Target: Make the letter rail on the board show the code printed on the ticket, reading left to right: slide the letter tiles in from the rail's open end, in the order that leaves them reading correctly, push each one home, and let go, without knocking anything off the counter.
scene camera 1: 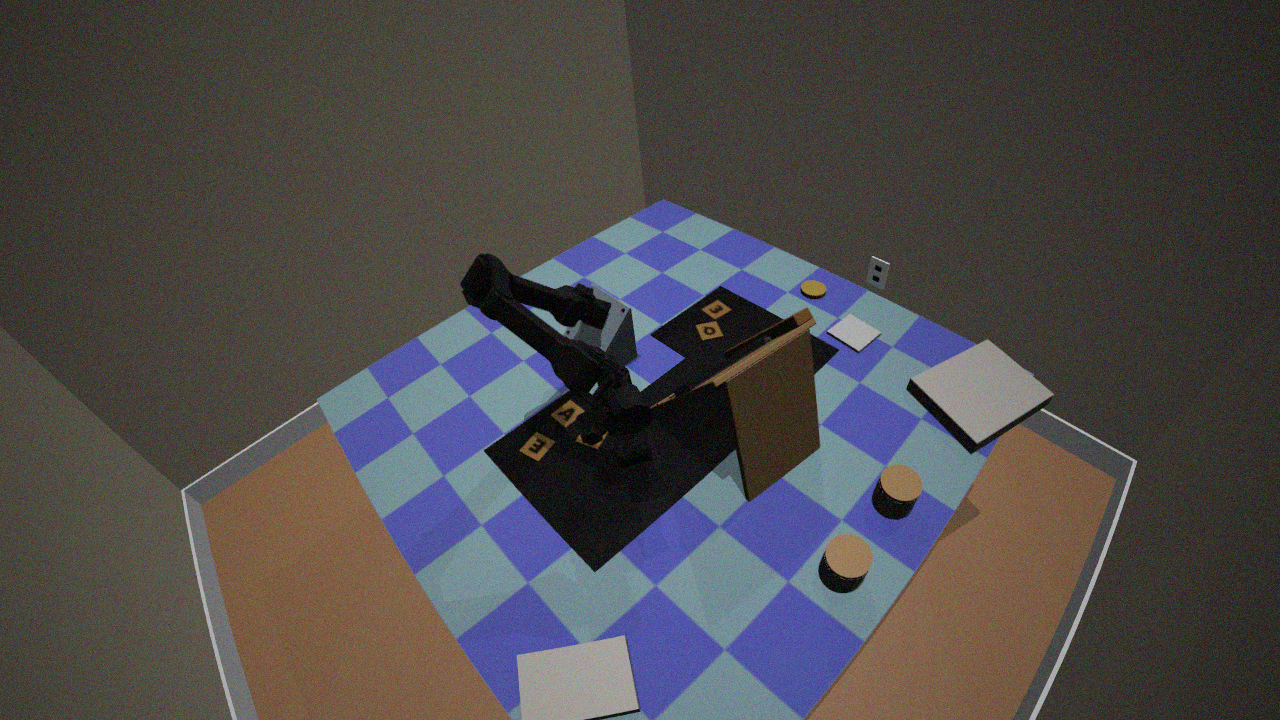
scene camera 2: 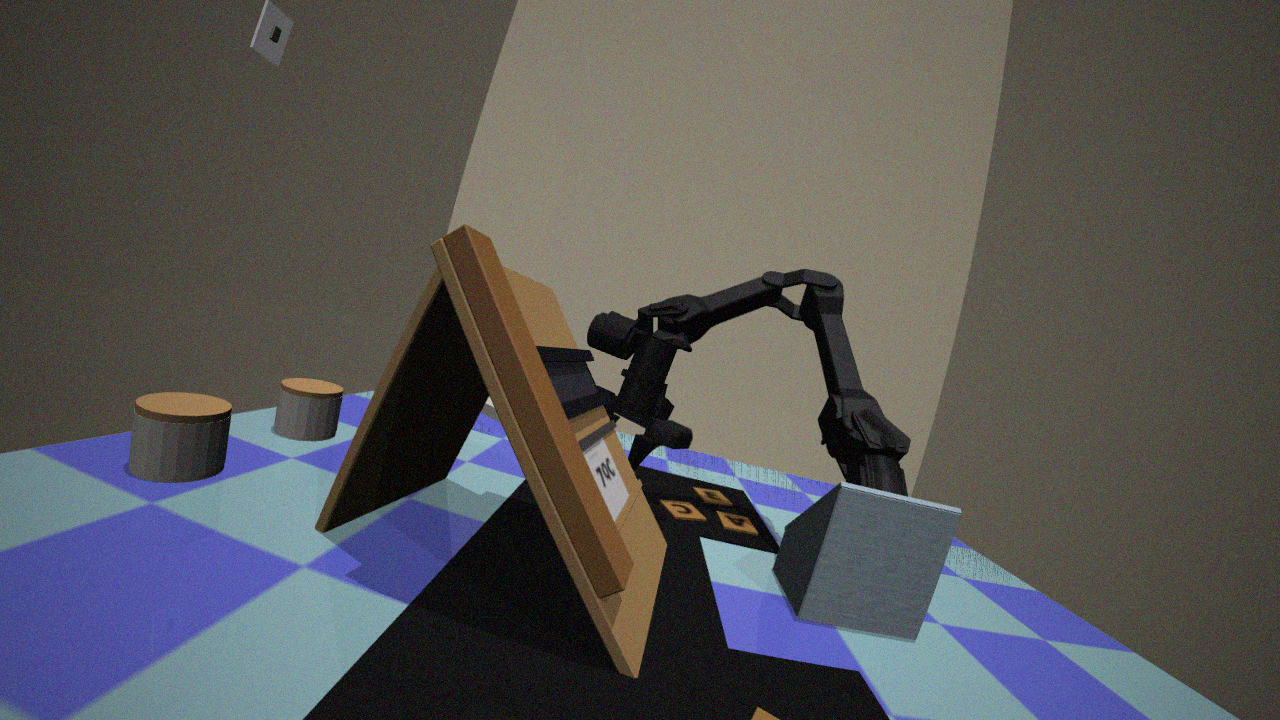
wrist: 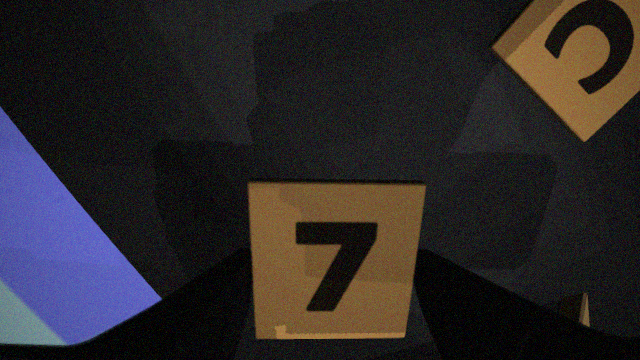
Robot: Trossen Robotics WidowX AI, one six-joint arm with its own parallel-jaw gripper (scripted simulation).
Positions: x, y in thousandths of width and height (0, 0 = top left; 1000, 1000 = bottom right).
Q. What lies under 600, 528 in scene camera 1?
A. A wooden board.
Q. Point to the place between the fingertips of my gripper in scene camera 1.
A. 496, 627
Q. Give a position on a letter tile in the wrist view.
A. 898, 179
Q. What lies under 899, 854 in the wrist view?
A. A wooden board.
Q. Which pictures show the white ticket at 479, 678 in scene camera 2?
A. Scene camera 2 only.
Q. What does my gripper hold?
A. A letter tile.
